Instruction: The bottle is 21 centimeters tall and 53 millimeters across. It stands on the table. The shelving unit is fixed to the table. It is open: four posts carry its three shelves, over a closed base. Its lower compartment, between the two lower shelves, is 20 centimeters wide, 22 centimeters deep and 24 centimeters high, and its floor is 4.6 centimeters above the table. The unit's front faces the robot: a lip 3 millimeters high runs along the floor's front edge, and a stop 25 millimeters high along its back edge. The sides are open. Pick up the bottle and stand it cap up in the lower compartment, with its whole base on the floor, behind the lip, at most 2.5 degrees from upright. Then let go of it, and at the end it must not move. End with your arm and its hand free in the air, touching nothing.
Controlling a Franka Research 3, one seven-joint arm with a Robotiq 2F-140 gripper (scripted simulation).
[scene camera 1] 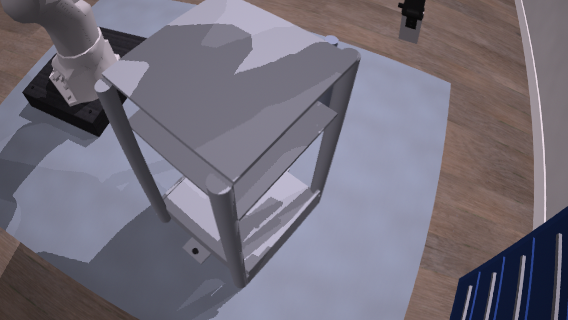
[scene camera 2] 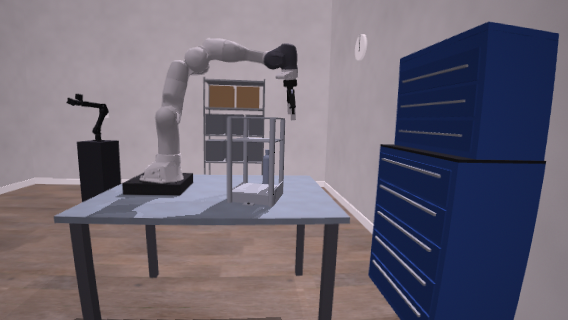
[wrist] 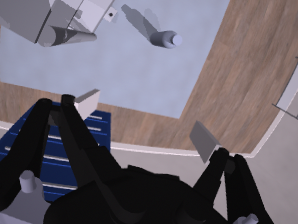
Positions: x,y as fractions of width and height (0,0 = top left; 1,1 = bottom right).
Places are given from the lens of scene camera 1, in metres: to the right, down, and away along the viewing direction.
grey shelving unit (scene camera 1: 0.41,0.28): -0.05, -0.07, 0.41
